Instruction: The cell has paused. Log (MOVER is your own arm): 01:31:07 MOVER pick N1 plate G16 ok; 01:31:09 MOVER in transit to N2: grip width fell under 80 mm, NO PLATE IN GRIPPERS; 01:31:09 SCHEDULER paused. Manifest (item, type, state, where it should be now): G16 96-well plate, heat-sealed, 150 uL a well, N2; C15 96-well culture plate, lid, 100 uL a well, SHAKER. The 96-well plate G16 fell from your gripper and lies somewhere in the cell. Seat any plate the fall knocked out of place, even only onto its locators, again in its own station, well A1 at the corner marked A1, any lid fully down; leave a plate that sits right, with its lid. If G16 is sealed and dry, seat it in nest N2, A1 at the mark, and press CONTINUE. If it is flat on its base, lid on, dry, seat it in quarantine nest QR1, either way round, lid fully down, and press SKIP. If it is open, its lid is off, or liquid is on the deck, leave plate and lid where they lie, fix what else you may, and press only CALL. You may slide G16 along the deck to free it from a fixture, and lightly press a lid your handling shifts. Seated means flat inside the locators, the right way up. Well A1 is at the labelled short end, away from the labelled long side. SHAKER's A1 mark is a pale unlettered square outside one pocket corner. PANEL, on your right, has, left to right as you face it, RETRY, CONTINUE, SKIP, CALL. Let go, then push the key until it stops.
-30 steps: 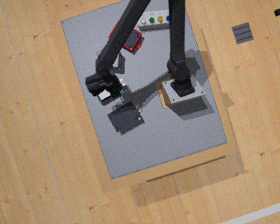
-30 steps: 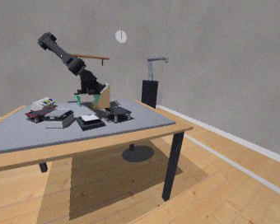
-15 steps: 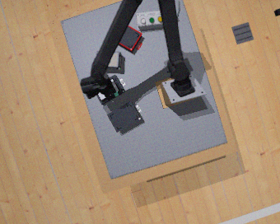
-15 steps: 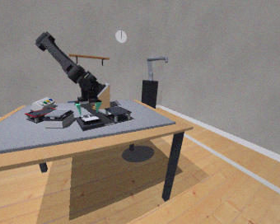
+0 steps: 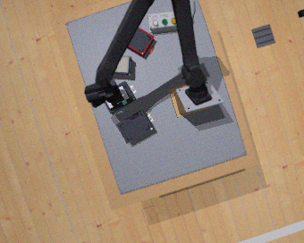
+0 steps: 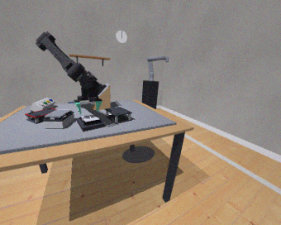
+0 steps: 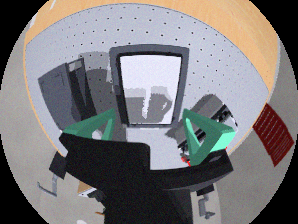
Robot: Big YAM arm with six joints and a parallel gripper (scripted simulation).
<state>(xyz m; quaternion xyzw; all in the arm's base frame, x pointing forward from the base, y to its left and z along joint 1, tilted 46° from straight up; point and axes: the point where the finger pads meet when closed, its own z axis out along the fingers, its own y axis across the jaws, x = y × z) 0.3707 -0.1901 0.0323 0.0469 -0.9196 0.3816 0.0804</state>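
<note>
The plate G16 is 40 mm below my hand and 10 mm ahead of it. The rest, counted from my hand: red-framed nest: 260 mm to the right, 210 mm behind, 40 mm below; then lidded plate: 160 mm to the right, 60 mm behind, 10 mm below.
</note>
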